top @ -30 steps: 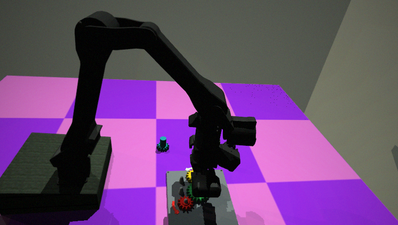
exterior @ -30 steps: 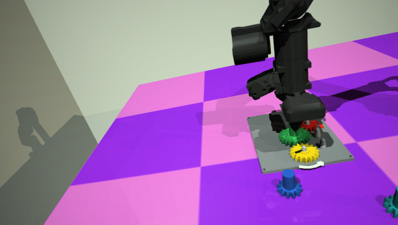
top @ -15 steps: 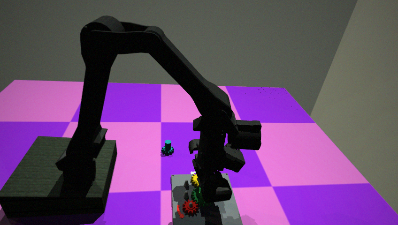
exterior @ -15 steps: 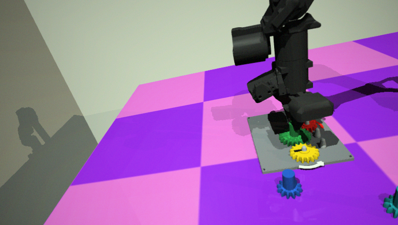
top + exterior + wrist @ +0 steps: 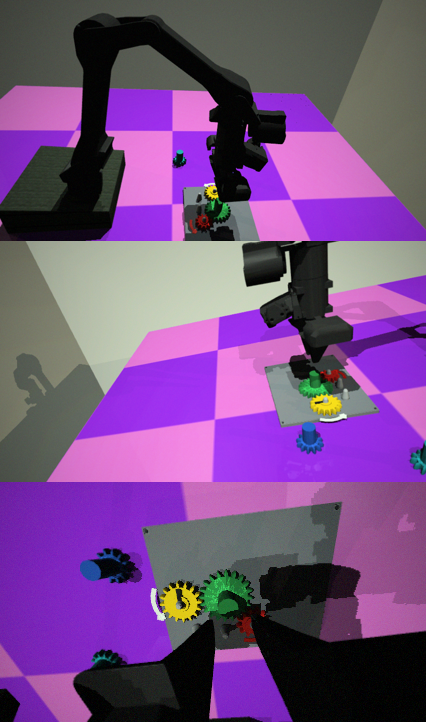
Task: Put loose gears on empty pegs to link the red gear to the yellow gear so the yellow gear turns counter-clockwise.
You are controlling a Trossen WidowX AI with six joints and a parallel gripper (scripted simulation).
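The green gear is 6 cm below my gripper tip. The rest, counted from my gripper tip: yellow gear 6 cm to the left, 7 cm below; red gear 4 cm behind, 3 cm to the right, 7 cm below; red arrow 7 cm behind, 3 cm to the right, 7 cm below.
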